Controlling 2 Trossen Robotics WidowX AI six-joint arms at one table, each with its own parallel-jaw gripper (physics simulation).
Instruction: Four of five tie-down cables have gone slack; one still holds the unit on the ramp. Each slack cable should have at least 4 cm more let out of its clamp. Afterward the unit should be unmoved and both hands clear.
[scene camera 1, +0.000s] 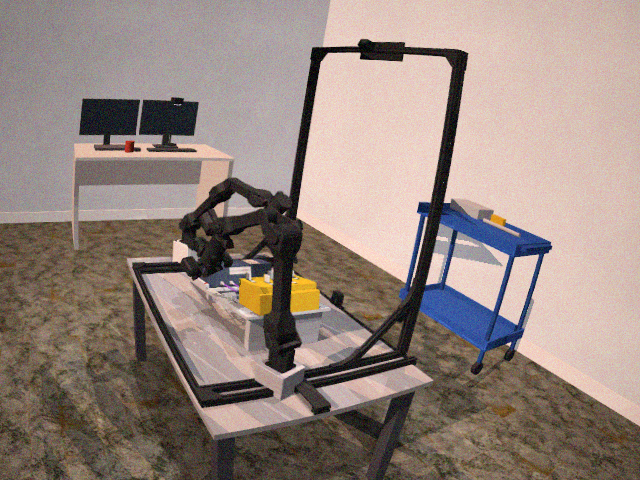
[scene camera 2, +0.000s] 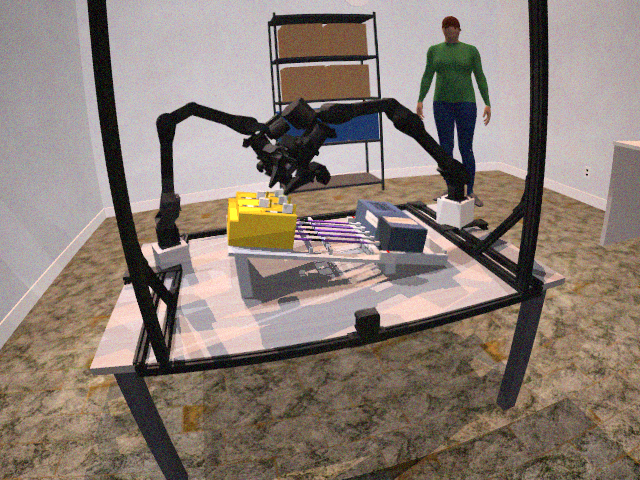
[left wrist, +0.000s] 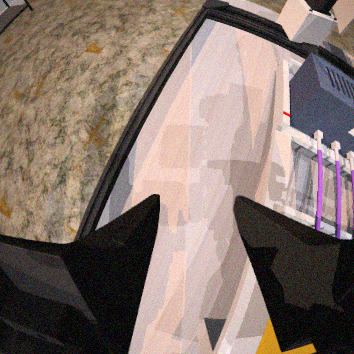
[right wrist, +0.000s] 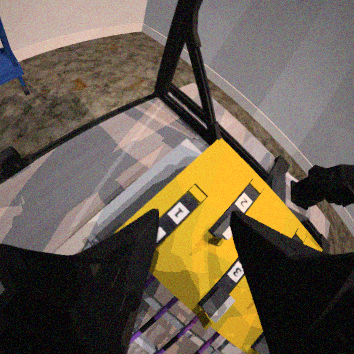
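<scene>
The dark blue unit (scene camera 1: 219, 277) (scene camera 2: 403, 232) (left wrist: 320, 100) sits on the white ramp (scene camera 2: 330, 256), by a red mark (left wrist: 286, 114). Purple cables (scene camera 2: 336, 227) (left wrist: 319, 190) (right wrist: 154, 317) run from it to the yellow clamp block (scene camera 1: 305, 299) (scene camera 2: 263, 229) (right wrist: 220, 170). Labels 1 (right wrist: 178, 212), 2 (right wrist: 243, 201) and 3 (right wrist: 236, 271) show; other labels are hidden. I cannot tell which cable is taut. My left gripper (left wrist: 197, 201) is open and empty, above the table beside the ramp. My right gripper (right wrist: 194, 216) is open and empty above the clamp block.
The arms cross closely above the clamp block, and the grippers overlap in scene camera 2. A black frame (scene camera 1: 449, 155) (scene camera 2: 537, 129) rises from the table (scene camera 2: 217, 335). A small black box (scene camera 2: 367, 322) stands at its near rail. A person (scene camera 2: 453, 72) stands behind.
</scene>
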